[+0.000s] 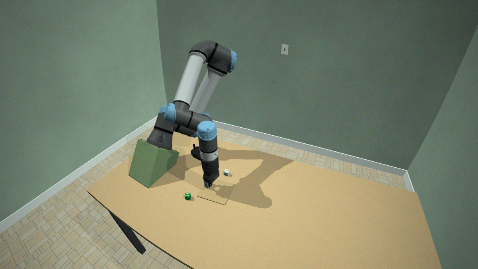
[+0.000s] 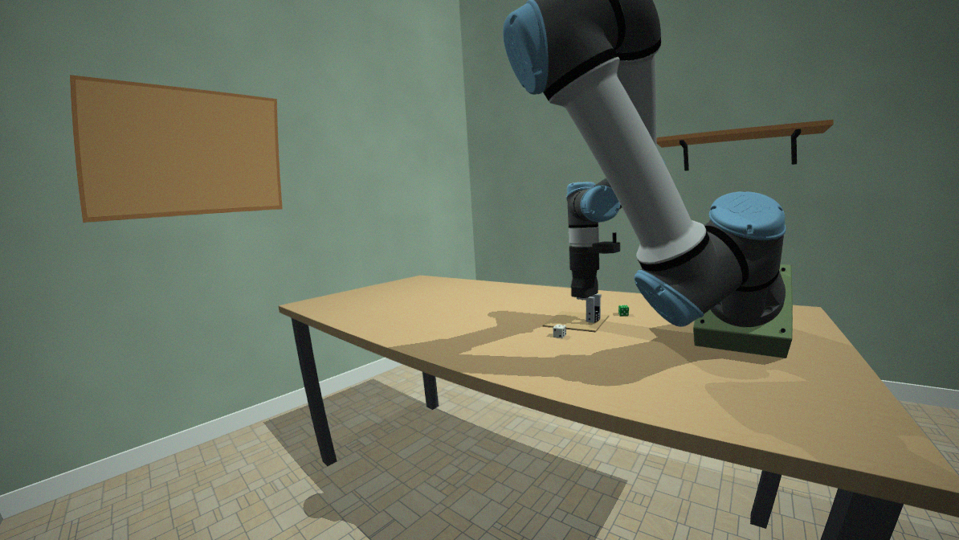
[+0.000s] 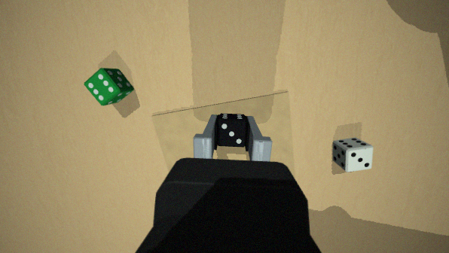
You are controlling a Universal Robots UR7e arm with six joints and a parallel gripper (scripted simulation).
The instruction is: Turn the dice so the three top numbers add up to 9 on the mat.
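The black die is 1 cm below my hand. From my hand the other things lie so: white die (3 cm ahead, 12 cm to the left, 2 cm below); green die (4 cm behind, 11 cm to the right, 2 cm below); tan mat (5 cm ahead, 3 cm below).
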